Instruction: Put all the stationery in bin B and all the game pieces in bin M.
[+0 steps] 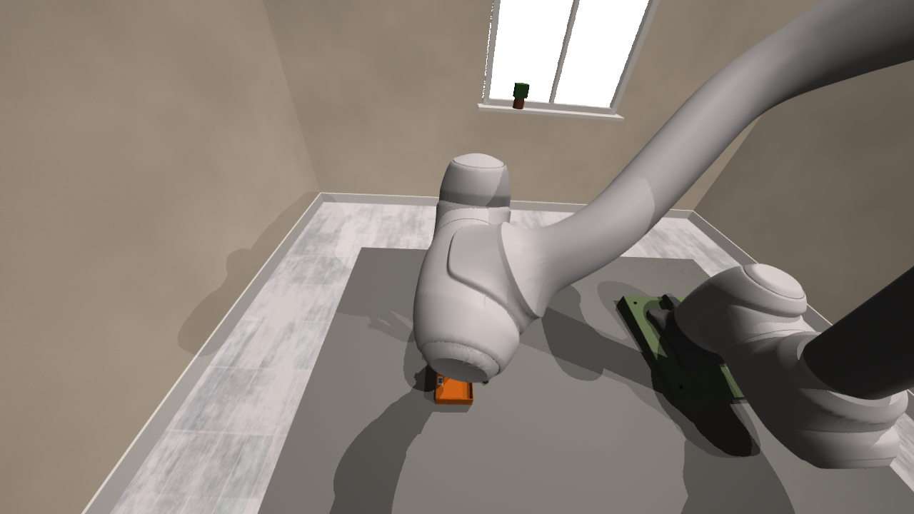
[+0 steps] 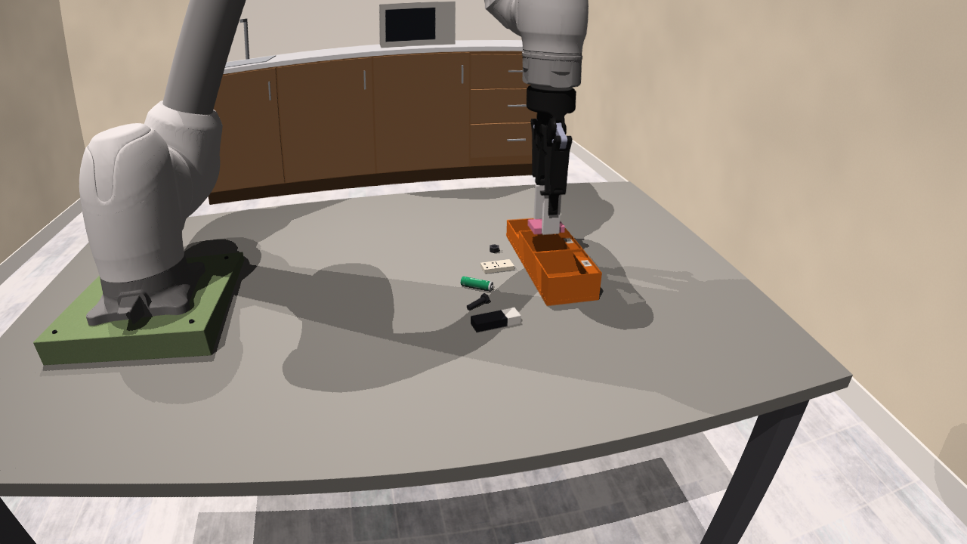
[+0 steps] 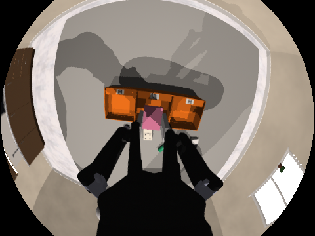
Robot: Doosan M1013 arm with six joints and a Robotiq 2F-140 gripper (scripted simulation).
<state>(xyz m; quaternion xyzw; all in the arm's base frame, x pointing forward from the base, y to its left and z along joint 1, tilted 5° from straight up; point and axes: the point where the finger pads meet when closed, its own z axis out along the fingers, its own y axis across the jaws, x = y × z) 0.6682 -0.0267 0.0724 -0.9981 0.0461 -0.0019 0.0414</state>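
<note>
Right now the orange three-compartment bin is 8 cm below my hand and 1 cm ahead of it. From my hand the other things lie so: cream domino: 10 cm below, 8 cm behind, 1 cm to the left; small black nut: 10 cm below, 8 cm to the left, 6 cm behind; pink sticky-note pad: 3 cm below.
</note>
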